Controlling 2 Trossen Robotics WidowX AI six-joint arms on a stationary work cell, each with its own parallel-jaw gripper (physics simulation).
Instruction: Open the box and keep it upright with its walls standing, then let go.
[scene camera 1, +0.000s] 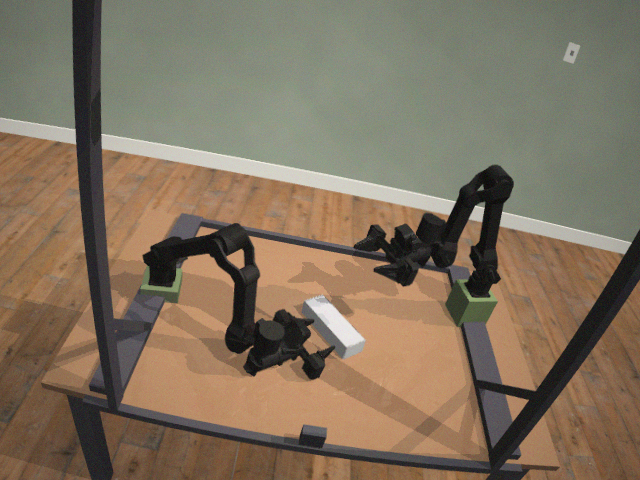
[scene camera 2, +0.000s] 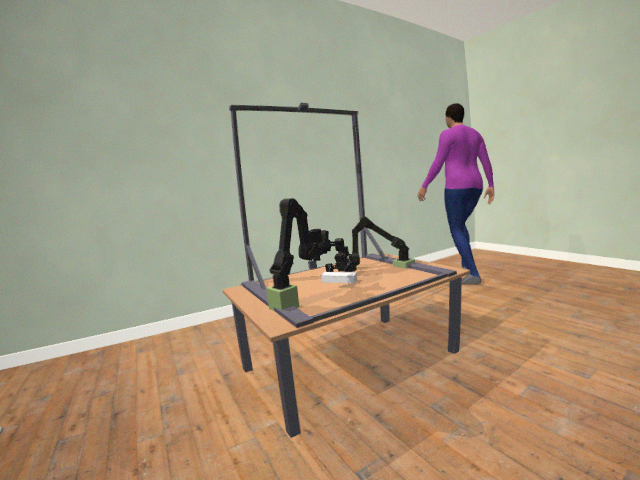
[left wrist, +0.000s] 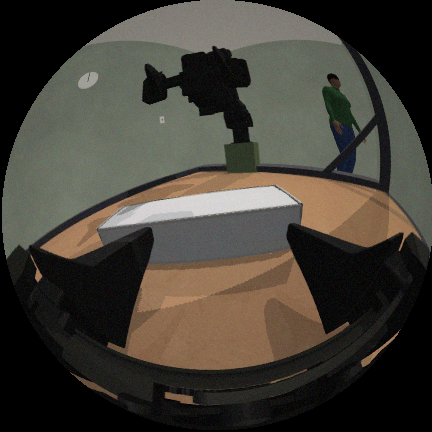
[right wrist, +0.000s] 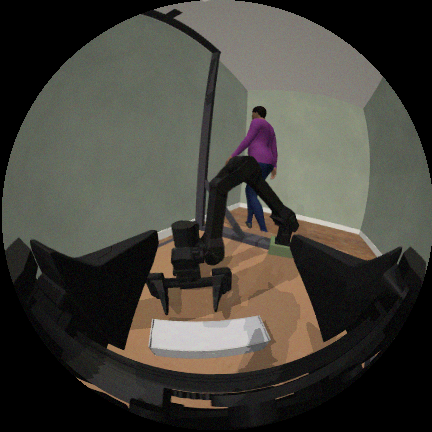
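Where they show: left gripper, fingertip midpoint: (scene camera 1: 324, 333) (scene camera 2: 336, 271) (left wrist: 221, 232) (right wrist: 189, 313); right gripper, fingertip midpoint: (scene camera 1: 363, 257) (scene camera 2: 333, 240) (left wrist: 177, 54) (right wrist: 227, 240); left arm's base at its link origin: (scene camera 1: 161, 278) (scene camera 2: 403, 259) (right wrist: 282, 241); right arm's base at its link origin: (scene camera 1: 476, 290) (scene camera 2: 281, 286).
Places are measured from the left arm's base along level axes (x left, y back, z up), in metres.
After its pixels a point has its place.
A long, low white box (scene camera 1: 337, 326) @[y -0.466, x -0.134, z 0.004 m] (scene camera 2: 338, 277) @[y -0.484, x -0.088, z -0.007 m] (left wrist: 220, 239) @[y -0.446, x -0.150, z -0.017 m] (right wrist: 207, 336) @[y -0.464, x -0.112, z 0.004 m] lies flat near the middle of the table, its top closed and level, with thin dark seams along the top edges. My left gripper (scene camera 1: 323, 335) @[y -0.428, x -0.162, z 0.002 m] (left wrist: 221, 232) @[y -0.428, x -0.162, z 0.002 m] (right wrist: 190, 313) @[y -0.428, x -0.162, z 0.002 m] is open and empty, low beside one long side of the box, both fingertips pointing at that side. I cannot tell whether they touch it. My right gripper (scene camera 1: 365, 256) @[y -0.495, x -0.093, z 0.199 m] is open and empty, raised above the table, beyond the box in scene camera 1. The box's underside is hidden.
The wooden table (scene camera 1: 382, 413) @[y -0.552, x -0.375, z -0.038 m] (scene camera 2: 255, 310) @[y -1.001, x -0.093, z -0.039 m] has a dark frame rail (scene camera 1: 217, 428) @[y -0.176, x -0.430, z -0.039 m] along its edge and tall dark posts (scene camera 1: 88, 206) @[y 0.047, x -0.403, z 0.466 m] (scene camera 2: 239, 196) @[y -0.810, x -0.517, z 0.480 m]. Green blocks (scene camera 1: 471, 307) @[y -0.866, x -0.067, z 0.040 m] (scene camera 2: 282, 298) @[y -0.929, x 0.039, z 0.030 m] carry the arm bases. A person in purple (scene camera 2: 461, 155) (right wrist: 262, 142) stands beyond the table.
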